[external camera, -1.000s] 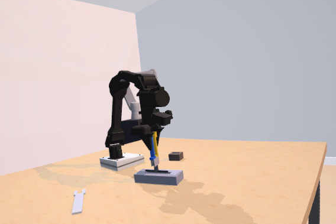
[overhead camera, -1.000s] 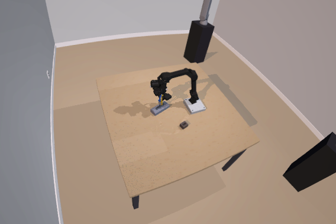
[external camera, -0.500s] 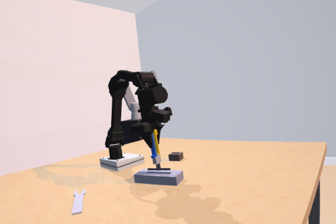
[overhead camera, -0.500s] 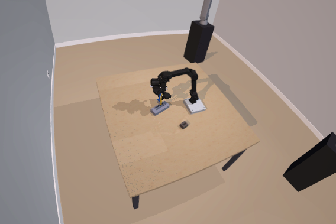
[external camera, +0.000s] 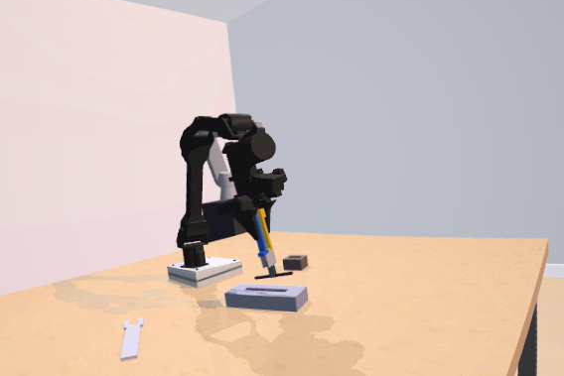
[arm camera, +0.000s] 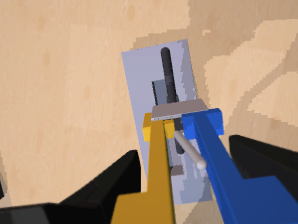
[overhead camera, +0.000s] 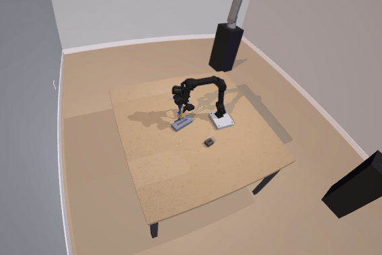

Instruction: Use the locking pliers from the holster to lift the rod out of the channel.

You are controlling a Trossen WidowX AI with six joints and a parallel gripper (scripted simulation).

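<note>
The dark rod lies 90 mm below my gripper tip and 10 mm ahead of it. From my gripper tip the other things lie so: grey channel block: 140 mm below, 20 mm behind, 10 mm to the left; then silver pin: right at my gripper tip; then yellow handle: 10 mm to the left.
</note>
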